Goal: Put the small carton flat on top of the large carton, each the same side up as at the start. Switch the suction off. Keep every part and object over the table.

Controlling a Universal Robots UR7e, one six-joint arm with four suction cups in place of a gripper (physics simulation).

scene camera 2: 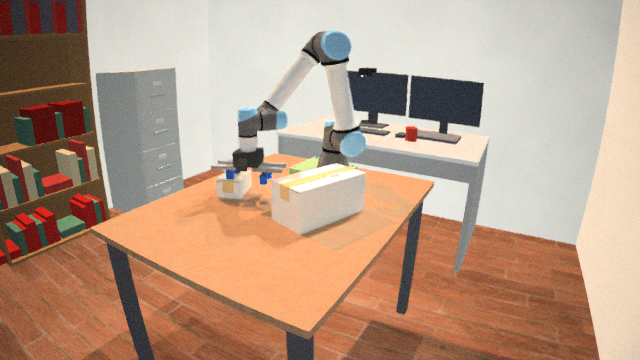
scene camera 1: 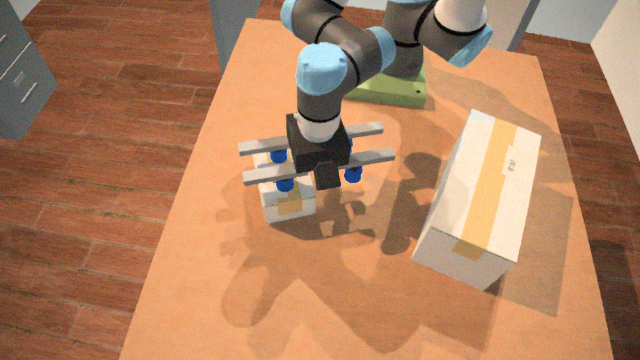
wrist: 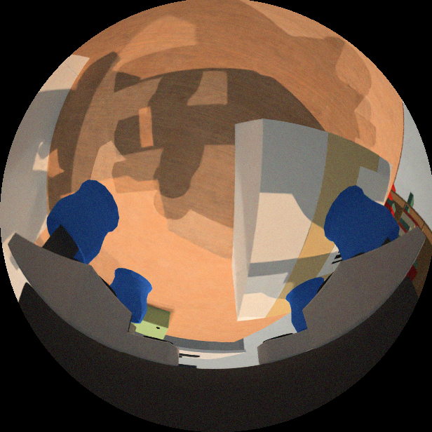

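Where they show: hand at its tool point: (scene camera 2: 249,179); arm's base at its link origin: (scene camera 1: 395,59).
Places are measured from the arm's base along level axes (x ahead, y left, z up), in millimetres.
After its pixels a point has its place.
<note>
The small carton (scene camera 1: 300,189) @[x 504, y -137, z 48 mm] (scene camera 2: 240,189) @[x 507, y -105, z 15 mm] (wrist: 280,220), white with yellow tape, sits flat on the table, tape side up. My suction gripper (scene camera 1: 318,170) @[x 438, y -122, z 35 mm] (scene camera 2: 248,176) @[x 438, y -122, z 35 mm] (wrist: 225,240) is level above it, reaching out past one side. Its two cups on the carton's side press on the carton top and look shortened; I read it as shut on the small carton. The other two cups hang free beside the carton. The large carton (scene camera 1: 487,185) @[x 450, y 207, z 115 mm] (scene camera 2: 320,200) @[x 509, y 278, z 65 mm] (wrist: 22,130), white with a yellow tape strip, stands upright to the right in the first scene view. Part of the small carton's top is hidden under the rails.
The wooden table (scene camera 1: 200,300) @[x 741, y -270, z -34 mm] (scene camera 2: 225,260) @[x 858, y 188, z -34 mm] carries both cartons. The green robot base plate (scene camera 1: 390,92) @[x 136, y 3, z 2 mm] (wrist: 152,327) is at the back of the table. A desk (scene camera 2: 450,150) with monitors, a filing cabinet (scene camera 2: 120,130) and a bookshelf stand beyond the table.
</note>
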